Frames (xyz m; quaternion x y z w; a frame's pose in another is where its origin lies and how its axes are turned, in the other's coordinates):
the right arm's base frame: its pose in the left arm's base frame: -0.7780 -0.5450 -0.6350 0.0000 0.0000 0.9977 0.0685
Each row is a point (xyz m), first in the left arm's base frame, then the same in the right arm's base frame.
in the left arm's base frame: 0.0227 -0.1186 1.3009
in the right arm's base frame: -0.7349 -0.5318 1.9359
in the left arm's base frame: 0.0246 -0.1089 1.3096
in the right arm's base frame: -0.7355 -0.5417 1.9446
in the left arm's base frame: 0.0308 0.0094 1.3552
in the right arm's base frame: -0.7254 -0.6597 1.9902
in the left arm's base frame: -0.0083 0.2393 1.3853
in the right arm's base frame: -0.6553 -0.8821 2.0203
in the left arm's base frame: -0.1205 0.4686 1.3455
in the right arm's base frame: -0.5128 -1.0940 1.9805
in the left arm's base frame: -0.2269 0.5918 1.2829
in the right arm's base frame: -0.3906 -1.2015 1.9179
